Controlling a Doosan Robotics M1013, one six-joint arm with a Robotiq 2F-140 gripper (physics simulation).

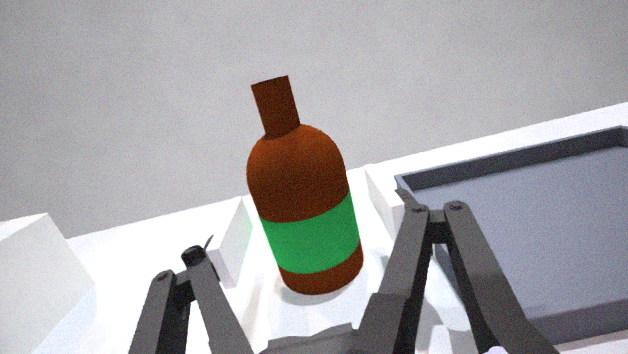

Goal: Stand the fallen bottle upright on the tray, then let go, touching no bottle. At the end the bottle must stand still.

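Places are measured from the arm's base along level axes (x ahead, y left, z up), in metres.
Where they show: gripper, fingertip midpoint: [306, 197].
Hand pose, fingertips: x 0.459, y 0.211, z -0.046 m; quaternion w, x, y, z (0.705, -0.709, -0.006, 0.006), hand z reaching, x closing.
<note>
After its pixels a point has its place.
The brown bottle with a green band [311, 240] @(y 0.166, x 0.460, z -0.057 m) looks upright, its neck pointing away from the white surface and its axis about square to the surface's far edge. Its base appears to rest on the white surface, to the left of the blue-grey tray [560, 225] @(y 0.173, x 0.644, z -0.101 m). My gripper [306, 197] @(y 0.210, x 0.460, z -0.046 m) is open around the bottle, with one pale fingertip pad on each side. A gap shows between each pad and the bottle, and nothing is gripped. Part of the tray is hidden behind the right finger linkage.
A white block [40, 272] @(y 0.207, x 0.202, z -0.057 m) stands at the left. The white surface [165, 225] @(y 0.357, x 0.233, z -0.107 m) ends at a slanting far edge, with grey background beyond. The tray's raised rim [520, 157] @(y 0.275, x 0.688, z -0.090 m) runs close to the right finger. A small part of a pale lavender thing [495, 350] shows at the bottom right.
</note>
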